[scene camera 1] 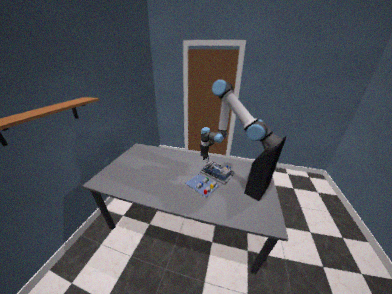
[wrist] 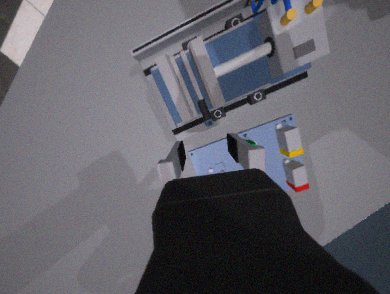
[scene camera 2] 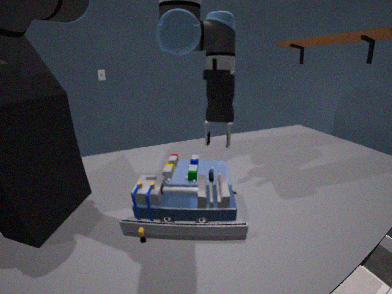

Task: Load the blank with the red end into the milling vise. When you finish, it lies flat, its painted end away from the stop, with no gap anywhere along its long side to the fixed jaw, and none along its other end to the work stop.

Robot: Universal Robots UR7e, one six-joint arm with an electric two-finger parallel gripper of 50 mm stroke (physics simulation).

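Note:
The red-ended blank (scene camera 1: 205,192) (scene camera 2: 173,160) (wrist: 297,174) is a small grey block on the light-blue plate (scene camera 1: 192,183) (scene camera 2: 221,169) (wrist: 201,161), at its edge, beside the yellow-ended one. The milling vise (scene camera 1: 218,171) (scene camera 2: 185,213) (wrist: 234,46) stands next to the plate. Its jaw on the screw (scene camera 2: 202,191) (wrist: 206,70) and its outer jaw (scene camera 2: 224,190) (wrist: 169,82) stand apart, with thin upright strips between them. A dark stop (scene camera 2: 211,175) (wrist: 204,111) sits at one end of the gap. My gripper (scene camera 1: 205,158) (scene camera 2: 218,144) (wrist: 205,146) is open and empty, above the plate's side away from the red-ended blank.
The yellow-ended blank (scene camera 2: 169,171) (wrist: 289,140), the green-ended blank (scene camera 2: 193,173) and the blue-ended blank (scene camera 2: 194,160) share the plate. In the wrist view my right finger partly hides the green one. Blue hoses (scene camera 2: 135,202) rise at the vise's screw end. A black pedestal (scene camera 1: 265,172) (scene camera 2: 40,165) carries the arm.

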